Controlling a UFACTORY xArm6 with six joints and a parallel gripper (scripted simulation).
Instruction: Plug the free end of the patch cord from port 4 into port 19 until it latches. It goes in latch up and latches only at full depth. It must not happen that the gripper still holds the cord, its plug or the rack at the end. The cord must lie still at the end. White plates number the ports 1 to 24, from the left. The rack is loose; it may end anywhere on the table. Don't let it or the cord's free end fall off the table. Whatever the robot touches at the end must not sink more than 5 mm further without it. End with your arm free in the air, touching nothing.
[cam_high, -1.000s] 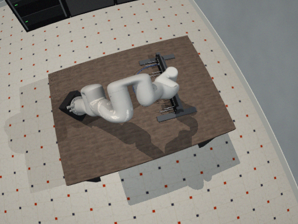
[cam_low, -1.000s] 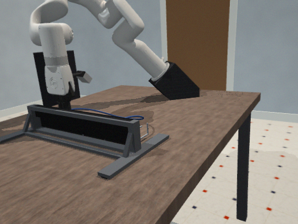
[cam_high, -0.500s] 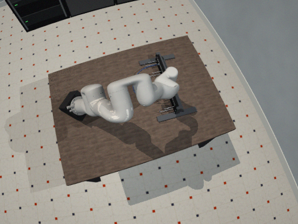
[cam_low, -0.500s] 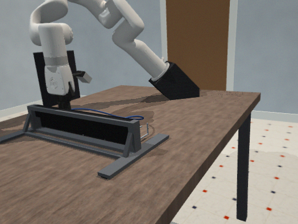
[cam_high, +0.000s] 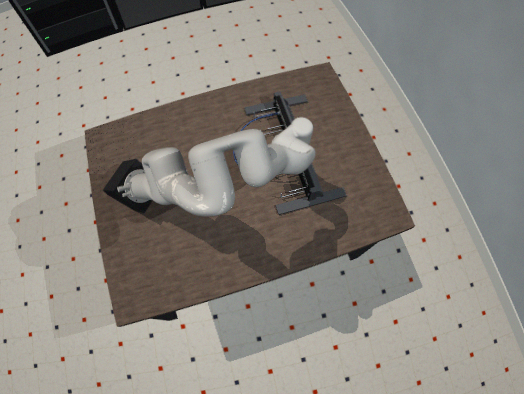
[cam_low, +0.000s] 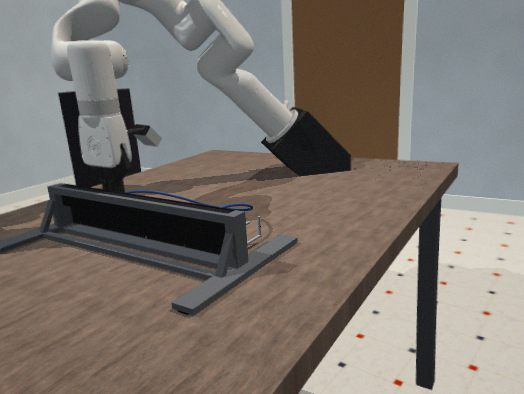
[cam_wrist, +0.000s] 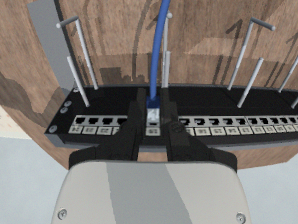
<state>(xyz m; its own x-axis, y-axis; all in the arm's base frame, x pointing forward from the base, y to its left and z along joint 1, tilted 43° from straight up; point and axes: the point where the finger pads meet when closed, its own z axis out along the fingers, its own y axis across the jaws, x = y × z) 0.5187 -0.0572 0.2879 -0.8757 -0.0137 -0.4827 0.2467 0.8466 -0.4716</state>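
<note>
The plug lies 2 cm ahead of my hand and 1 cm below it.
</note>
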